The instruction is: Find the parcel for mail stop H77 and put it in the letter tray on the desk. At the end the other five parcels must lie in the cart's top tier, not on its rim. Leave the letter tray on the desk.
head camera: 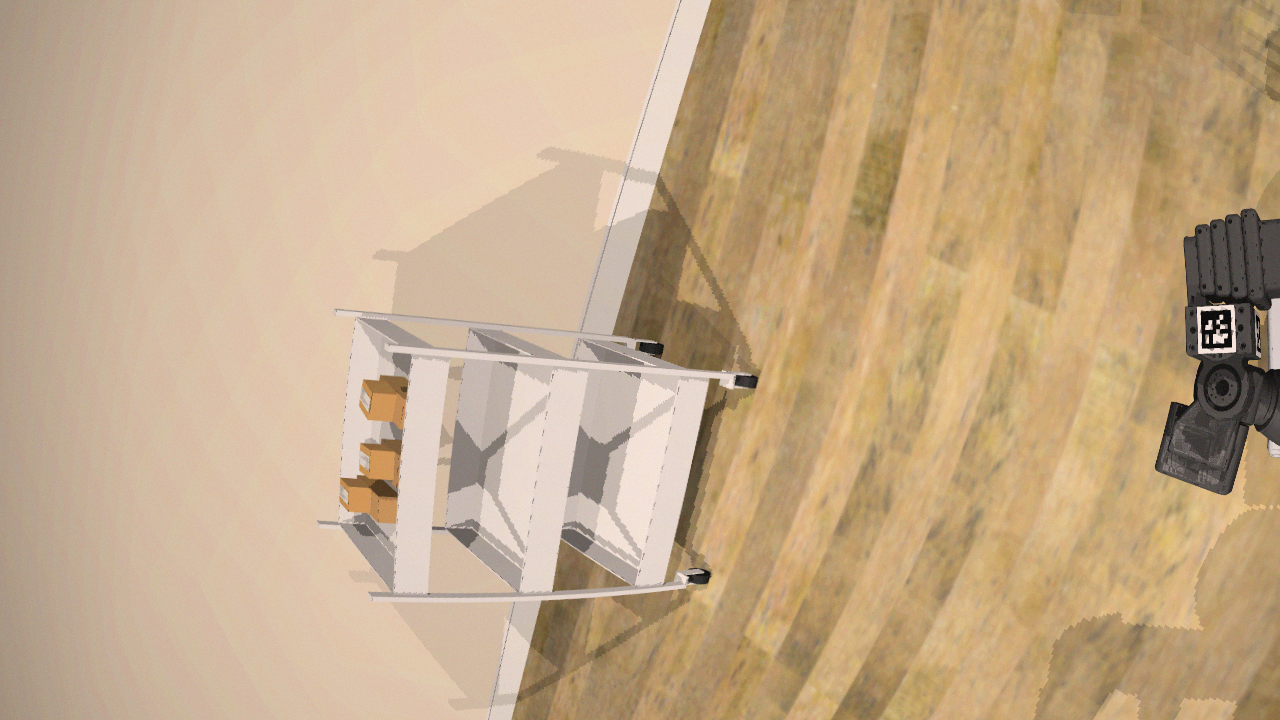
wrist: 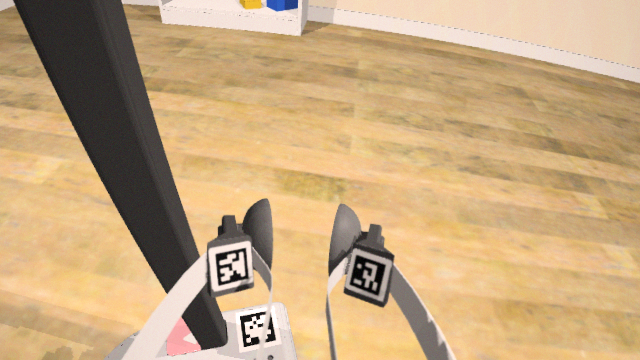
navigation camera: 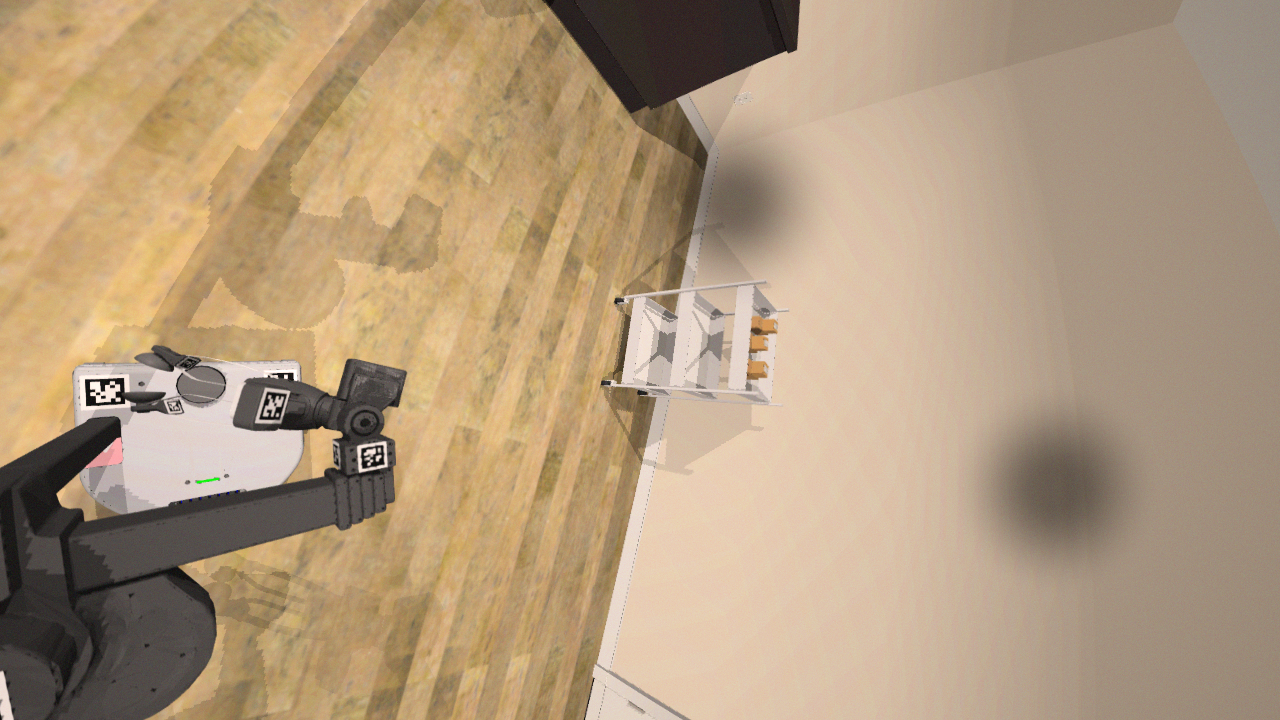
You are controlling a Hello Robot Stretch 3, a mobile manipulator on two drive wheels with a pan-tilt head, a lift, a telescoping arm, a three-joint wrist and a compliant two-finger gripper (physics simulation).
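Places are measured from the robot's base along level axes (x down, y ahead, z right), in millimetres.
Where they show: gripper, fingertip midpoint: (navigation camera: 133, 375); robot's base at its link origin: (navigation camera: 202, 382).
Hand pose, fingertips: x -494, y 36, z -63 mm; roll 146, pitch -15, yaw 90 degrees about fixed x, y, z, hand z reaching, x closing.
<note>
Each offset is from my fingertips to the top centre of the thing. "spot": to the spot under its first point.
The white three-tier cart @(spot: dz +1456, dx -197, dy +69 mm) (head camera: 420, 474) (navigation camera: 741, 358) stands by the wall; the head and navigation views show it sideways. Several orange-brown parcels lie in its top tier: one parcel @(dz +1545, dx -271, dy -47 mm) (head camera: 383, 401) (navigation camera: 758, 368) sits apart, another parcel @(dz +1553, dx -269, dy +58 mm) (head camera: 379, 460) (navigation camera: 758, 342) is near the middle, and a parcel @(dz +1679, dx -271, dy +133 mm) (head camera: 356, 495) is grouped with others towards one end. Pale labels show on some, too small to read; the tier's panel hides part of them. My gripper (wrist: 302, 226) (navigation camera: 152, 377) is open and empty, above the robot's base and far from the cart. The desk and letter tray cannot be made out.
A dark cabinet (navigation camera: 707, 44) stands along the wall beyond the cart. White furniture (navigation camera: 626, 702) shows at the navigation view's bottom edge. In the wrist view a white shelf unit (wrist: 230, 20) holds a yellow item (wrist: 250, 4) and a blue item (wrist: 282, 4).
</note>
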